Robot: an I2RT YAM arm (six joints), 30 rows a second.
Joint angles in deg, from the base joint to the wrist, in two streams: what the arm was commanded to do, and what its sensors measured. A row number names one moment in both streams.
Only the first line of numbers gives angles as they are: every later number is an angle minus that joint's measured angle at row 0.
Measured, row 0:
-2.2 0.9 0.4 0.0 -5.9 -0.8
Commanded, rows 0 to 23:
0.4 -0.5 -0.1 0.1 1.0 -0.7
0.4 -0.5 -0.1 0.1 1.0 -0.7
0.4 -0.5 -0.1 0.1 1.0 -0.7
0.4 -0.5 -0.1 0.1 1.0 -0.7
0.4 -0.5 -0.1 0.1 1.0 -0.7
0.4 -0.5 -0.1 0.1 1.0 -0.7
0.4 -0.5 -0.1 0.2 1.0 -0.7
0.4 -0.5 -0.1 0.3 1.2 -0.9
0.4 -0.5 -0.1 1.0 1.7 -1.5
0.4 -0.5 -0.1 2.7 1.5 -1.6
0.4 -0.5 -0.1 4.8 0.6 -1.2
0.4 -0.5 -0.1 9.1 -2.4 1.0
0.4 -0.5 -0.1 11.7 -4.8 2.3
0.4 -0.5 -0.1 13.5 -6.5 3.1
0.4 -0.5 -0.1 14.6 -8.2 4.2
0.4 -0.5 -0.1 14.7 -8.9 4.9
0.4 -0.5 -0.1 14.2 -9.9 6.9
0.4 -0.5 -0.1 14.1 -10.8 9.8
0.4 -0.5 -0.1 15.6 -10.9 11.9
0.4 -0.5 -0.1 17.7 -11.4 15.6
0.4 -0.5 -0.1 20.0 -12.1 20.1
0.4 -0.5 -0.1 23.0 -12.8 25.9
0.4 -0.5 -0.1 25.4 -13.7 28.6
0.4 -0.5 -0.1 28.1 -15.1 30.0
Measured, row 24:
0.0 0.0 0.0 23.7 -10.1 16.9
